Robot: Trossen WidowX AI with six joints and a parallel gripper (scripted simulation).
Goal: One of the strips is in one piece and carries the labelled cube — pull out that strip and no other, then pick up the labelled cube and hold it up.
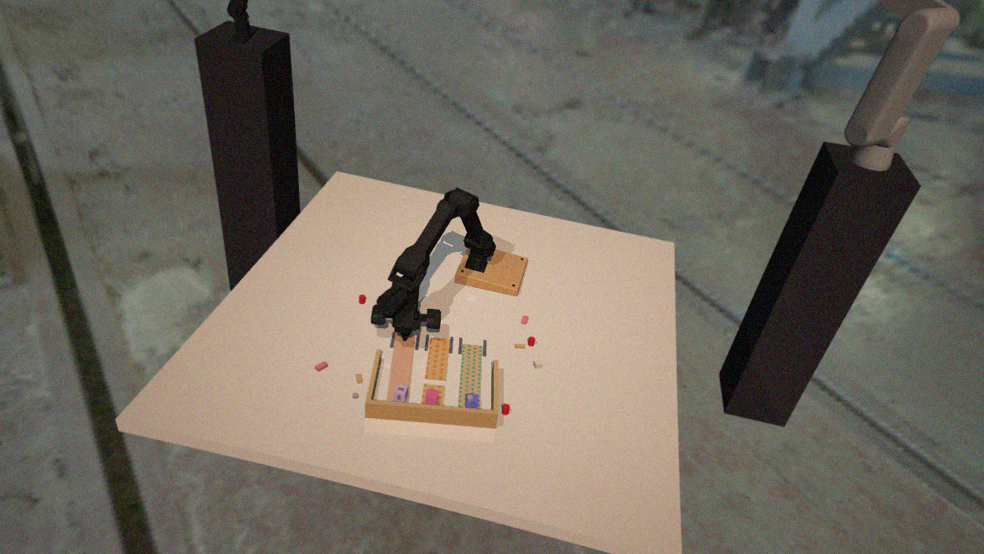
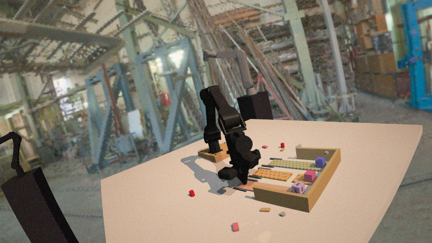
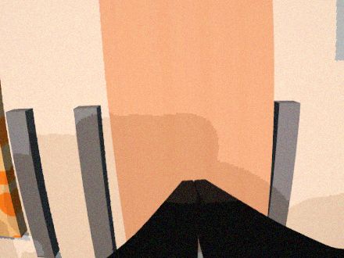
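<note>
Now: gripper tip 10 cm short of the peach strip and 2 cm to the right of it. From my gripper tip the other things lie so: labelled cube: 21 cm ahead, 5 cm to the left, 1 cm above.
</note>
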